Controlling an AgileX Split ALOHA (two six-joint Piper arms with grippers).
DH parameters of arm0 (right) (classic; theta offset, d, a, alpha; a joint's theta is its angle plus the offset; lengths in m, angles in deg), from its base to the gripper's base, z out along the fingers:
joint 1: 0 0.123 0 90
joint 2: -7.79 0 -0.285 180
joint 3: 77.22 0 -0.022 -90
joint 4: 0 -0.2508 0 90
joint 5: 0 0 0.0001 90
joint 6: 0 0.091 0 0
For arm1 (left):
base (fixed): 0 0 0 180
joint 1: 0 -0.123 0 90
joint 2: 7.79 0 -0.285 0
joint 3: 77.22 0 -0.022 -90
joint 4: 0 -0.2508 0 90
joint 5: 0 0 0.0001 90
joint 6: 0 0.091 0 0
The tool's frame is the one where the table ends.
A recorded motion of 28 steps. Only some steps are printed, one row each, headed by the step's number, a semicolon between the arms.
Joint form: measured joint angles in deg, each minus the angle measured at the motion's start. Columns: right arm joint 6, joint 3, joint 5, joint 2, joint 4, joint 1; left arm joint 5, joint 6, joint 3, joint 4, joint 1, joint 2.
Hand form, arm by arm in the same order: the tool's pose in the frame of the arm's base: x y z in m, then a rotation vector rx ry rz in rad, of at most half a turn. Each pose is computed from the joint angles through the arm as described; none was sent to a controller.
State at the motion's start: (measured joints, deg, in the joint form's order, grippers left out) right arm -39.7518 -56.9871 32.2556 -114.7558 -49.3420 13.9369; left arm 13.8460 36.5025 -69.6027 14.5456 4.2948 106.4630
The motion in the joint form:
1: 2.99 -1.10 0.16 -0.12 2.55 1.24; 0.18 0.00 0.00 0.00 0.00 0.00
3: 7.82 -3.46 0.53 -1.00 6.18 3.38; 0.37 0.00 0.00 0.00 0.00 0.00
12: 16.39 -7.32 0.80 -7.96 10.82 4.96; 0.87 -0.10 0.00 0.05 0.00 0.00
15: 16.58 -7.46 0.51 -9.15 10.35 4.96; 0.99 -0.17 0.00 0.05 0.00 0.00
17: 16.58 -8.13 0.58 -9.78 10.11 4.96; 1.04 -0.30 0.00 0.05 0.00 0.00
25: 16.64 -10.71 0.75 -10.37 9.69 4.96; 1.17 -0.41 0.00 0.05 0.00 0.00
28: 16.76 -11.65 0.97 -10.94 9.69 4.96; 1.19 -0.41 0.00 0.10 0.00 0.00
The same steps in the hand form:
1: 0.3260 0.1253 0.0984 -0.3275 2.8748 0.6451; 0.4038 -0.0359 0.2043 0.5738 2.2932 0.0810
3: 0.3295 0.1381 0.0997 -0.3495 2.8882 0.6226; 0.4035 -0.0360 0.2041 0.5750 2.2961 0.0795
12: 0.3367 0.1480 0.0670 -0.2688 3.0026 0.5745; 0.4030 -0.0361 0.2036 0.5754 2.3043 0.0742
15: 0.3367 0.1481 0.0600 -0.2481 3.0179 0.5747; 0.4028 -0.0362 0.2034 0.5747 2.3065 0.0727
17: 0.3390 0.1491 0.0581 -0.2432 3.0179 0.5790; 0.4028 -0.0362 0.2034 0.5724 2.3079 0.0712
25: 0.3498 0.1532 0.0626 -0.2397 2.9845 0.5940; 0.4026 -0.0362 0.2033 0.5710 2.3104 0.0693
28: 0.3531 0.1545 0.0618 -0.2393 2.9815 0.5979; 0.4026 -0.0362 0.2032 0.5703 2.3108 0.0685

